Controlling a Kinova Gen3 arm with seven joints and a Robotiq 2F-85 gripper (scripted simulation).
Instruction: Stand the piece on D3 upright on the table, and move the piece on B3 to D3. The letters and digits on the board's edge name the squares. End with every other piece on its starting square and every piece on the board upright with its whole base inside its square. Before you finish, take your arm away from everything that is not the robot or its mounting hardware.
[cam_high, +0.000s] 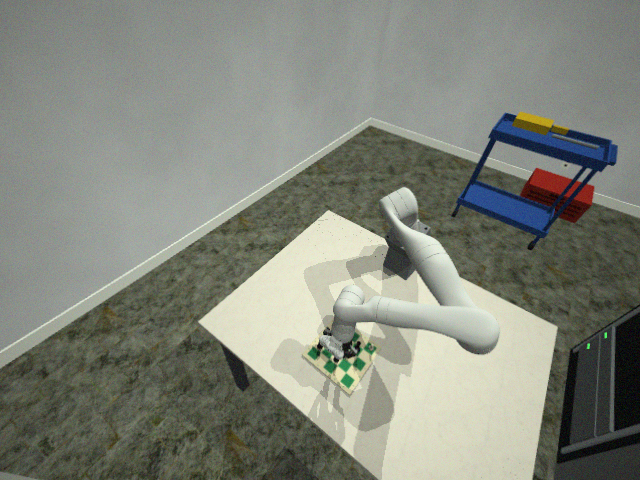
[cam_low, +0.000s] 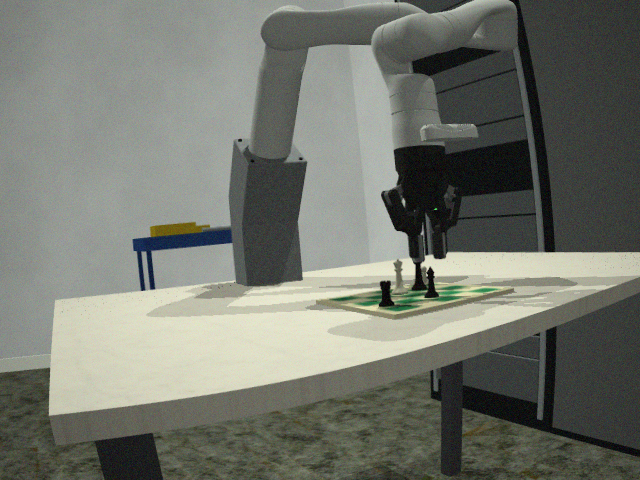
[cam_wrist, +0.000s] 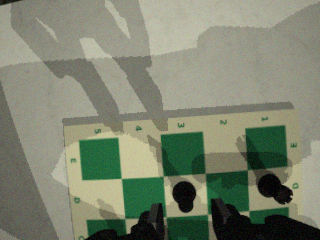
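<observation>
Right now my hand is 70 mm above the chessboard, 40 mm past it and 10 mm to the left of it. From my hand the other things lie so: white pawn 130 mm behind, 60 mm below, 50 mm to the left; white piece 80 mm behind, 40 mm below, 20 mm to the right; tall black piece 90 mm behind, 40 mm below, 20 mm to the left.
</observation>
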